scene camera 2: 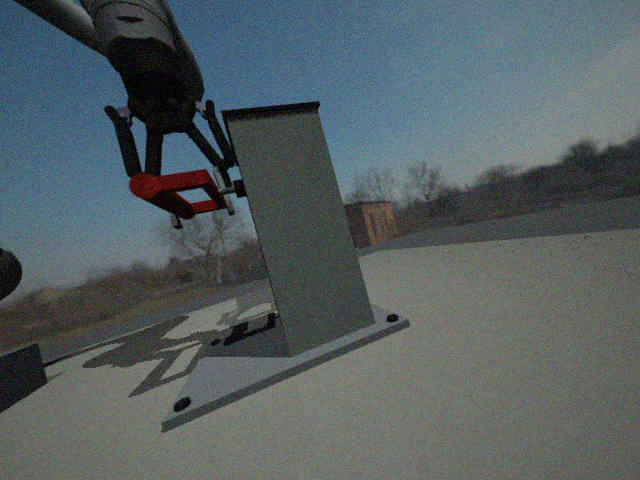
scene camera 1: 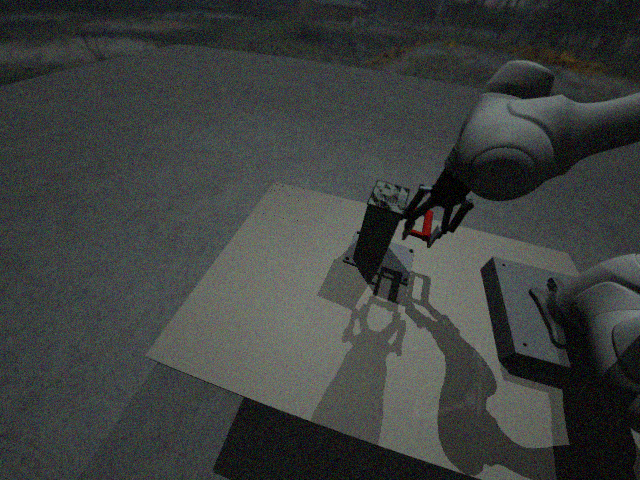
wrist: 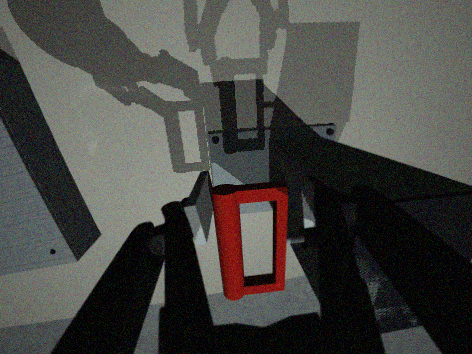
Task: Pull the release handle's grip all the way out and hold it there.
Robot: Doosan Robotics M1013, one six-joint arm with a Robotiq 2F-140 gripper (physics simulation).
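The release handle is a red rectangular frame [scene camera 1: 427, 223] [scene camera 2: 180, 180] with a round grip bar [scene camera 2: 145, 186] [wrist: 227, 245] on the side away from the post. A short rod joins its other side to a black collar [scene camera 2: 239, 188] on the tall grey-green post [scene camera 1: 377, 237] [scene camera 2: 299, 227]. My gripper [scene camera 1: 417, 238] [scene camera 2: 203, 211] [wrist: 246, 178] spans the frame from above. One pad lies against the outer side of the grip bar, the other against the frame's post side. It is shut on the handle. The rod is largely hidden by the post-side finger.
The post stands on a base plate [scene camera 1: 404, 256] [scene camera 2: 242, 374] with dark bolts, on a pale table top [scene camera 1: 248, 310] [scene camera 2: 491, 387]. A low grey box [scene camera 1: 527, 310] [scene camera 2: 20, 374] [wrist: 30, 200] lies to the right in scene view 1. A rounded arm part [scene camera 1: 604, 310] stands beside it.
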